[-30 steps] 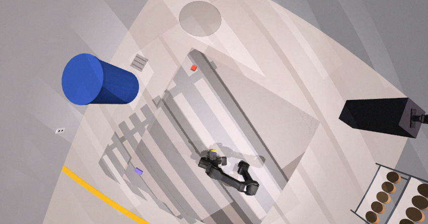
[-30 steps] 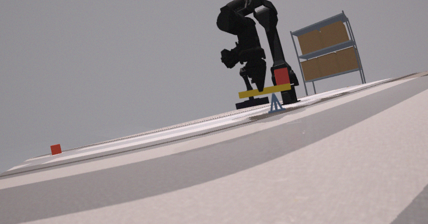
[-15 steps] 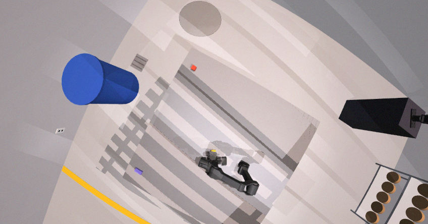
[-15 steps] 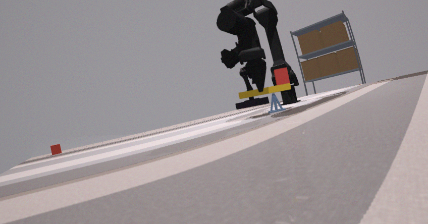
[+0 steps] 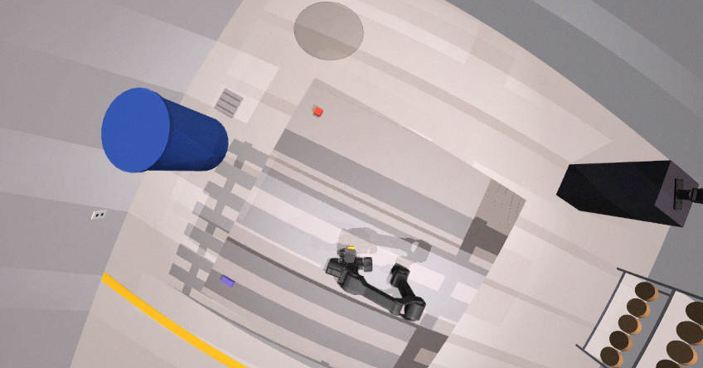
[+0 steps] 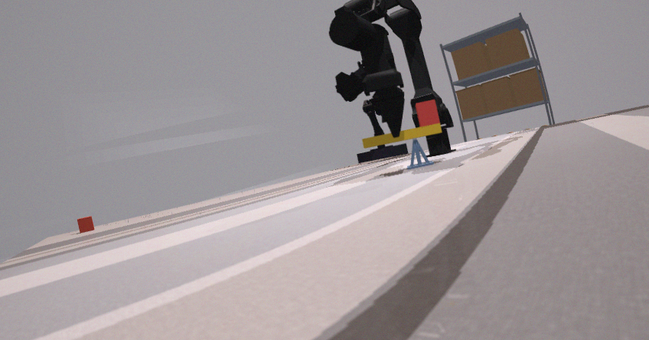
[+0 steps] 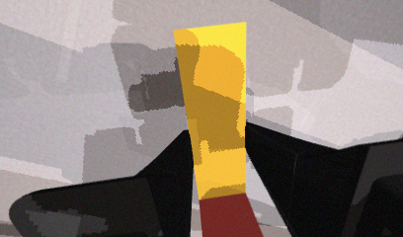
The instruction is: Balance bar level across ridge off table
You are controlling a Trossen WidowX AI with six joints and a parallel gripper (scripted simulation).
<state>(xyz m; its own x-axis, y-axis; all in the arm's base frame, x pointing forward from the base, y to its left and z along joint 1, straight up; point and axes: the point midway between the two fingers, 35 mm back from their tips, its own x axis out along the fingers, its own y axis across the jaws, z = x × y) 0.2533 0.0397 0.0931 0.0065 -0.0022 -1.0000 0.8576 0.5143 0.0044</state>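
Now: the yellow bar 3 cm to the left of my gripper tip, 2 cm behind it and 1 cm above it. The rest, counted from my gripper tip: small red cube 54 cm to the right, 49 cm ahead, 4 cm below; then small purple block 49 cm ahead, 46 cm to the left, 5 cm below.
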